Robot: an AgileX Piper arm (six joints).
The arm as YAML. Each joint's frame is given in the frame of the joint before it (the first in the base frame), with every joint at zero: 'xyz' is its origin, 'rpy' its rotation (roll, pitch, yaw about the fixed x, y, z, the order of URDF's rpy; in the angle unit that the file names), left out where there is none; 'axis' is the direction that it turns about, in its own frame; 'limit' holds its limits. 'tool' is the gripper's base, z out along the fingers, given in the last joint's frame.
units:
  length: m
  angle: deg
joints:
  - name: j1
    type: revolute
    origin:
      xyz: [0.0, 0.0, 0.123]
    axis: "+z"
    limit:
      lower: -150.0
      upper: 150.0
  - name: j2
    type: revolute
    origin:
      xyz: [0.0, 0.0, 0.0]
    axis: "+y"
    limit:
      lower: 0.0
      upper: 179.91
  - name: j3
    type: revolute
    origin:
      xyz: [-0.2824, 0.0, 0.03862]
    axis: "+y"
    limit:
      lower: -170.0
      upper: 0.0
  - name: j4
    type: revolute
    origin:
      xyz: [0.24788, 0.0, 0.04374]
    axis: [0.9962, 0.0, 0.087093]
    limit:
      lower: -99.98
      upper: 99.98
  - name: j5
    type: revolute
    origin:
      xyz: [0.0, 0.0, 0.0]
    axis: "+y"
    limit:
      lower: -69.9
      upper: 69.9
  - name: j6
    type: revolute
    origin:
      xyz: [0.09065, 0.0, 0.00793]
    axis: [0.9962, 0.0, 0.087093]
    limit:
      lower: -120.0
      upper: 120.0
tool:
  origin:
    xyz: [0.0, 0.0, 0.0]
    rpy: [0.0, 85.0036, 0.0]
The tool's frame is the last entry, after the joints.
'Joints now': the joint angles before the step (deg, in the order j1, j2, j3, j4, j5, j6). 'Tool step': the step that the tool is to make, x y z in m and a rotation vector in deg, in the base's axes. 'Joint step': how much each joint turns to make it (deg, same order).
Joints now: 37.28 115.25 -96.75 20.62 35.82 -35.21
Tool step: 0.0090 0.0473 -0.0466 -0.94 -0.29 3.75
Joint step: 3.80 10.49 -7.34 0.17 -2.70 -1.26
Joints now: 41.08 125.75 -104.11 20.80 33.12 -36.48
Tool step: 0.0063 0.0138 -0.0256 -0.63 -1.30 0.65
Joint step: 0.89 4.50 -2.23 -0.56 -2.87 -0.75
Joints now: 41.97 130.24 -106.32 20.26 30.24 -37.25
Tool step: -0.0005 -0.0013 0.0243 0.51 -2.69 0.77
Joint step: 0.02 -2.03 -1.41 -1.72 1.14 0.17
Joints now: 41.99 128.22 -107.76 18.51 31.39 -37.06
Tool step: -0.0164 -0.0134 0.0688 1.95 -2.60 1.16
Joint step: 0.00 -7.72 -1.32 -1.59 5.86 1.31
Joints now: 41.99 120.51 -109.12 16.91 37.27 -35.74
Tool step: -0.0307 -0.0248 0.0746 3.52 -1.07 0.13
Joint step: 0.00 -9.60 -0.44 -0.23 6.65 2.80
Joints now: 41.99 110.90 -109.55 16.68 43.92 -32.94
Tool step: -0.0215 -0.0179 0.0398 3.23 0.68 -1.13
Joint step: -0.04 -5.56 -0.20 0.24 3.52 3.54
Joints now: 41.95 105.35 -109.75 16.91 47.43 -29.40
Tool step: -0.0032 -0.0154 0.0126 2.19 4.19 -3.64
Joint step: -1.49 -2.10 -0.08 0.51 2.86 5.22
